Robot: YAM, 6 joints.
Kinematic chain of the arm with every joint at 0, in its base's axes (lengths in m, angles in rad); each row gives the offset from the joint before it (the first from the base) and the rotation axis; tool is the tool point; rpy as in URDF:
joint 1: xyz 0 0 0.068 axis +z
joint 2: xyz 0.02 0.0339 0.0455 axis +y
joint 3: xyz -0.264 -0.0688 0 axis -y
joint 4: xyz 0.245 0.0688 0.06 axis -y
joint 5: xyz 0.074 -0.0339 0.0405 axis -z
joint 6: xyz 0.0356 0 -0.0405 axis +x
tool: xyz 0 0 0 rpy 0 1.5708 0
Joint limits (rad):
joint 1: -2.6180..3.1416
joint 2: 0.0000..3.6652
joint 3: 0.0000..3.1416
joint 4: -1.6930..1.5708
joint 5: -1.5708..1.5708
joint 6: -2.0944..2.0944
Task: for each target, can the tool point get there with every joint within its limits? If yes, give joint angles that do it. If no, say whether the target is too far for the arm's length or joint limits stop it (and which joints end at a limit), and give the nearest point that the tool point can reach.
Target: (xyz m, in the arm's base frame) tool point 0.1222 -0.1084 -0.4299
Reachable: no: joint limits stop it (at a limit: joint 2) | nearest point 0.1311 -0.1163 -0.3728 | short by 0.058 m
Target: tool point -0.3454 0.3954 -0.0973
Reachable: yes | joints 2.2570 3.0588 1.8291 1.0213 -0.4889 -1.4384
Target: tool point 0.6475 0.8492 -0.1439
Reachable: no: too far | nearest point 0.3806 0.4992 -0.0358 | short by 0.453 m
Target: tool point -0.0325 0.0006 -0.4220
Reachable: no: joint limits stop it (at a limit: joint 2) | nearest point -0.0778 0.0014 -0.3375 | short by 0.096 m
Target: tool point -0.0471 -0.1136 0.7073
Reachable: yes | joints -1.7285 1.6734 2.6561 0.7297 0.9385 -1.2973
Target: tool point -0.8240 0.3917 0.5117
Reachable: no: too far | nearest point -0.5342 0.2540 0.3685 | short by 0.351 m
